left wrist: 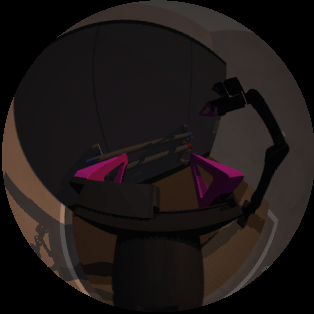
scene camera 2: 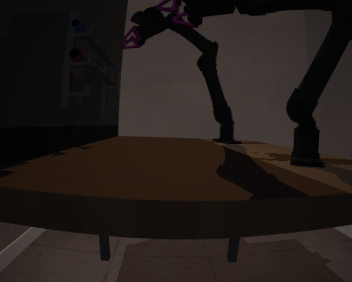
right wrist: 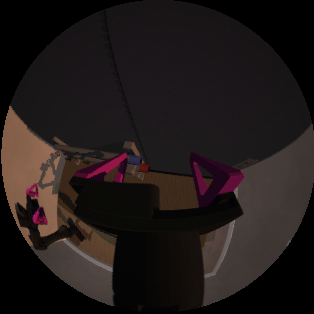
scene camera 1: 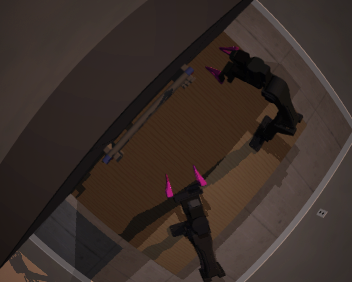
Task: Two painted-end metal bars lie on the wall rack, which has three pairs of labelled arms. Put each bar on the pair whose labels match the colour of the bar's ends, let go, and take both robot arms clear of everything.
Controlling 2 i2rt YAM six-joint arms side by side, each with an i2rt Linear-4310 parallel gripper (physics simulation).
Labels:
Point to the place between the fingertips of the right gripper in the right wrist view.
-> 158, 155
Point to a dark wall panel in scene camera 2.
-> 40, 40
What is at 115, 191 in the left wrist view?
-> The left gripper.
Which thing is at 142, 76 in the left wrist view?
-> A dark wall panel.

